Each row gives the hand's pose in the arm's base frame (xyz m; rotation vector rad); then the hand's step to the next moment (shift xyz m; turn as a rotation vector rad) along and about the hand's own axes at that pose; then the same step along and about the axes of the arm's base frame.
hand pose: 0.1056 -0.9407 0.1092 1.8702 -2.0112 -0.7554
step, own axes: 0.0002 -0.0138 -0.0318 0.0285 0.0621 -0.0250
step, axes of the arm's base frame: 0.0288 -0.0061 0.0184 -0.0412 -0.0313 0.0511
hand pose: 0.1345 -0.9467 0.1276 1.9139 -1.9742 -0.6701
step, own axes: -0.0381 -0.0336 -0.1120 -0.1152 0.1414 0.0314
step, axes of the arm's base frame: 0.0897 0.0250 0.0803 -0.1296 0.1178 0.0598
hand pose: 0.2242 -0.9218 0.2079 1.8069 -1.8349 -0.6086
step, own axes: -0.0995 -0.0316 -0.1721 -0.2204 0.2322 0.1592
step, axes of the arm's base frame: 0.1325 0.1030 0.1111 -0.2800 0.2219 0.0132
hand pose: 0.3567 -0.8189 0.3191 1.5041 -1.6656 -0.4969
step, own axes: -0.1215 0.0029 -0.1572 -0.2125 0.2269 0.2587
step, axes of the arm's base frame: 0.1145 0.1520 0.0574 -0.3536 0.1906 -0.0468
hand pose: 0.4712 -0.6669 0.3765 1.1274 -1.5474 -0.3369
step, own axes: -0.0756 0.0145 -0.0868 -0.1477 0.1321 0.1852
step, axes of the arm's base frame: 0.0623 0.0976 -0.0070 -0.2385 0.1178 -0.0529
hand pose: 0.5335 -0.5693 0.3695 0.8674 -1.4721 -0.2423
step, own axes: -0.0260 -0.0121 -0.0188 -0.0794 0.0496 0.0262
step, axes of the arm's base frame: 0.0181 0.0149 -0.0250 -0.0528 0.0749 -0.0324
